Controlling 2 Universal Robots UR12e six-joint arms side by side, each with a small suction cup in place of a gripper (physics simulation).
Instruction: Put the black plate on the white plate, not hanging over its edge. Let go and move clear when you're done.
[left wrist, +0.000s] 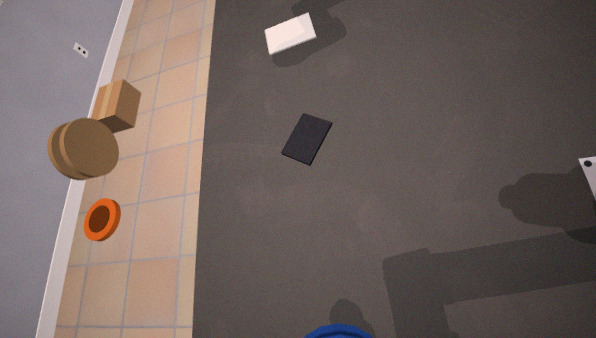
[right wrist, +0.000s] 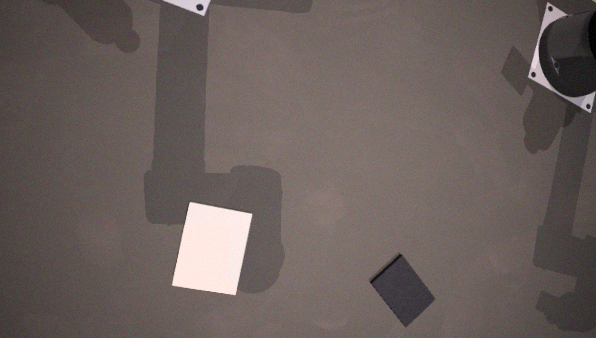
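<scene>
The black plate lies flat on the dark table top. It is apart from the white plate, which also lies flat on the table. In the right wrist view the white plate is left of the black plate and a little higher in the picture, with an arm's shadow around it. Part of my left gripper's blue suction cup shows at the bottom edge of the left wrist view, with nothing seen on it, well apart from both plates. My right gripper's cup does not show in either view.
A robot base with a white mounting plate stands at the upper right of the right wrist view. Another mounting plate's corner shows at the picture edges. Beyond the table are a cardboard box, a round brown object and an orange ring.
</scene>
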